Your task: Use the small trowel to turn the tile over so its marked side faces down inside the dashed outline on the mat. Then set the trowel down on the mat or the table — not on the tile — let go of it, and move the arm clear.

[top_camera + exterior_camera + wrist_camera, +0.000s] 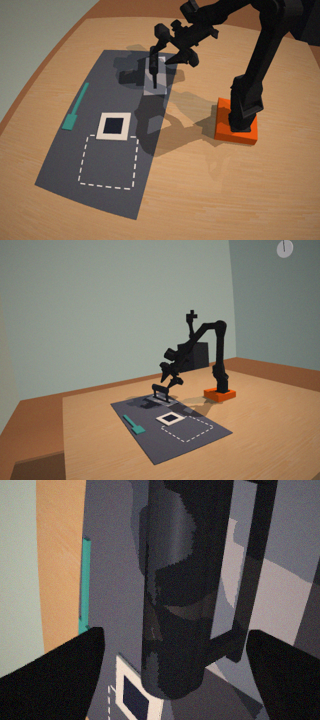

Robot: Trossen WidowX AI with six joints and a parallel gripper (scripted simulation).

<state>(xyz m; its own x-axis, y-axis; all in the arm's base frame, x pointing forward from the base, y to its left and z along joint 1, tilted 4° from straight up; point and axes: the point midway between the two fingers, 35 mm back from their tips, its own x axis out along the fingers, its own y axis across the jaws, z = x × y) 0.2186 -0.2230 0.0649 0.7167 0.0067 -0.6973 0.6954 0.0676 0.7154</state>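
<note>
My gripper tip is 15 cm short of the mat, 14 cm to the right of it and 11 cm above it. Also, from my gripper tip: tile 21 cm to the left, 14 cm ahead, 8 cm below; then teal trowel 29 cm ahead, 14 cm to the left, 8 cm below.
</note>
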